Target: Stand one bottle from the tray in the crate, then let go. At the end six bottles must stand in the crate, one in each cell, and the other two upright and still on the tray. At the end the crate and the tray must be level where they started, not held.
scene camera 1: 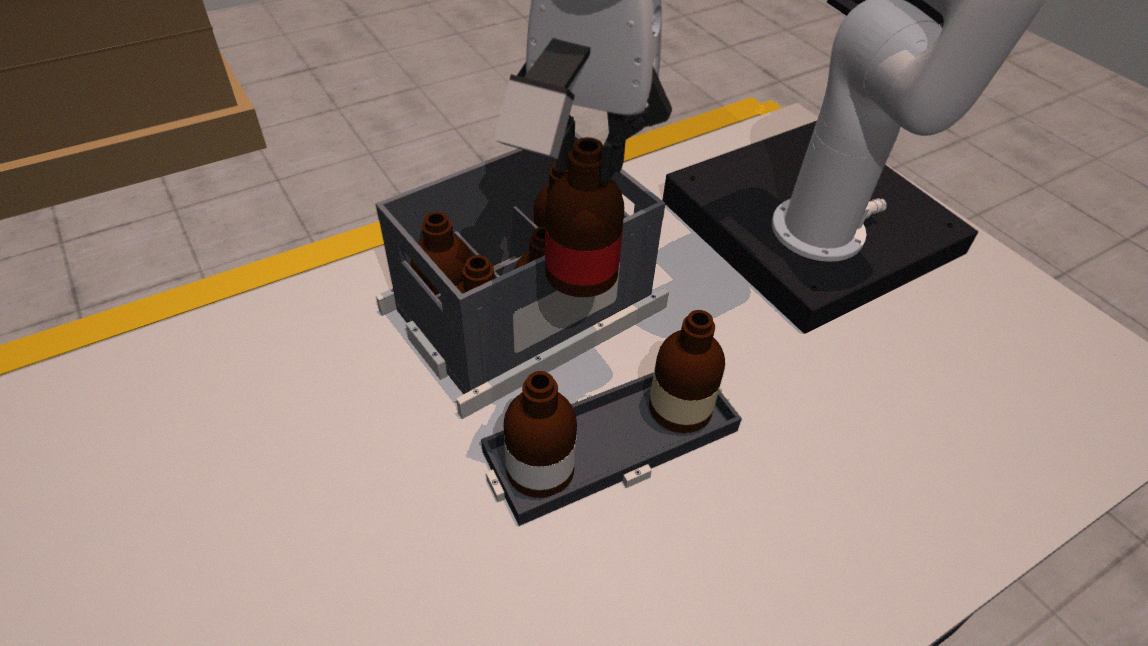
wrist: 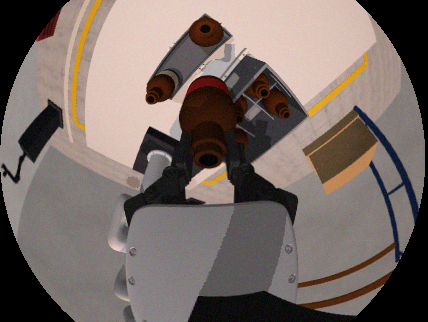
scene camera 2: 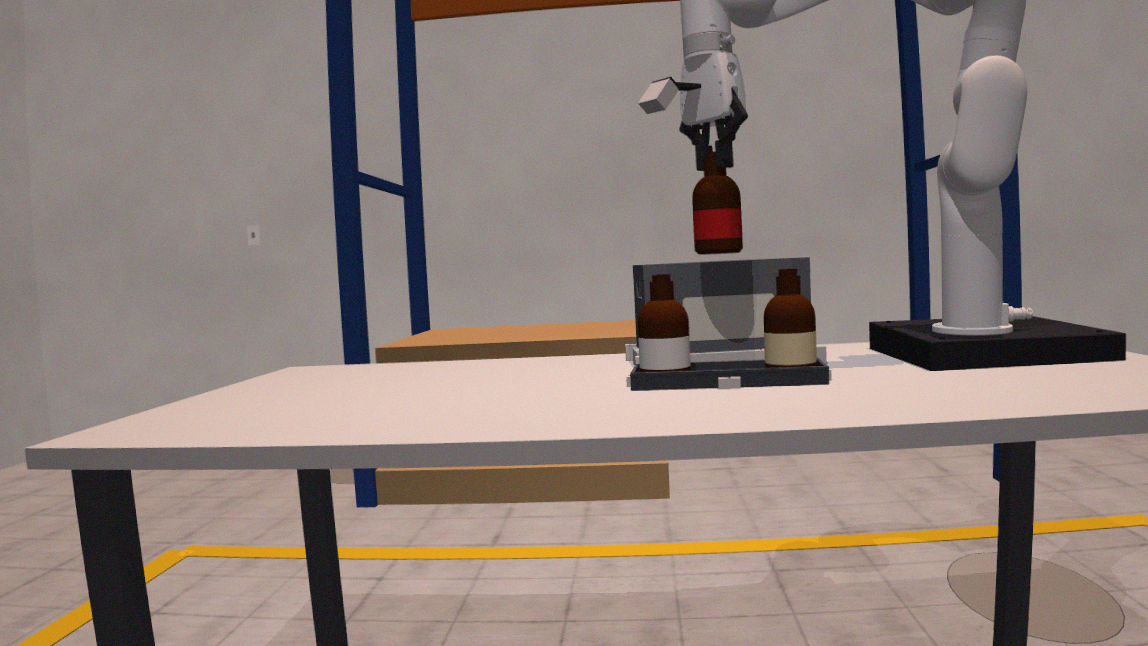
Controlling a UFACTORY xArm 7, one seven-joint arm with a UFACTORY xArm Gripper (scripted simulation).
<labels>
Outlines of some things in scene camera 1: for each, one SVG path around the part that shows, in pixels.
The gripper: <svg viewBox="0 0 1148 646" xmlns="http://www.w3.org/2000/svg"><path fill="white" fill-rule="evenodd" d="M531 0L526 62L517 74L518 76L510 75L494 140L504 145L555 158L556 173L562 174L565 173L568 167L568 153L573 148L575 142L575 120L570 115L572 104L606 111L609 134L602 150L601 181L602 183L609 184L614 172L620 172L622 169L626 140L644 127L666 122L672 112L672 106L659 80L661 0Z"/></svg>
A cream-label bottle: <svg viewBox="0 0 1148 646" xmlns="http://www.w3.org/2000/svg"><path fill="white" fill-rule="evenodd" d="M703 310L690 312L684 318L681 330L668 336L661 344L657 354L649 409L653 418L661 426L678 433L695 432L709 423L725 371L725 355L721 345L714 338L716 327L713 317Z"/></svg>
A red-label bottle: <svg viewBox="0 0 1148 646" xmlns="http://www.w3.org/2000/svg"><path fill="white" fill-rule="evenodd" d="M591 137L580 138L574 142L573 148L568 153L568 172L553 184L548 193L545 206L546 278L556 290L574 297L593 297L608 291L617 281L625 212L624 199L621 190L612 178L609 184L602 183L603 144L598 139Z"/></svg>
A dark tray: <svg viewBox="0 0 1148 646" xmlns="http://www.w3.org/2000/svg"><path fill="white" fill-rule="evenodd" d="M742 418L719 390L712 417L705 427L691 433L678 433L664 428L653 418L649 409L653 372L571 404L577 418L575 469L571 482L559 493L545 499L534 498L520 493L511 485L506 473L504 430L481 439L482 452L491 470L494 470L504 490L505 499L518 525L521 526L623 481L624 474L648 464L652 469L738 431Z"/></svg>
A dark crate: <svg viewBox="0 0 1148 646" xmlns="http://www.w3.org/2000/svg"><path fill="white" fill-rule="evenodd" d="M666 203L623 169L620 172L614 172L612 179L618 185L621 193L635 204L634 214L629 215L624 212L617 281L608 291L593 297L569 296L552 287L545 274L545 255L514 269L518 260L529 251L529 238L533 231L538 228L533 223L534 202L538 193L549 184L549 171L556 161L554 158L517 148L380 201L375 205L397 311L406 323L414 321L445 360L448 376L459 390L465 394L652 294ZM411 260L440 294L435 295L410 265ZM425 216L431 212L445 213L452 223L453 235L460 238L468 246L471 255L482 255L489 259L494 267L495 279L462 294L418 245L418 242L423 239L422 223Z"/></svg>
</labels>
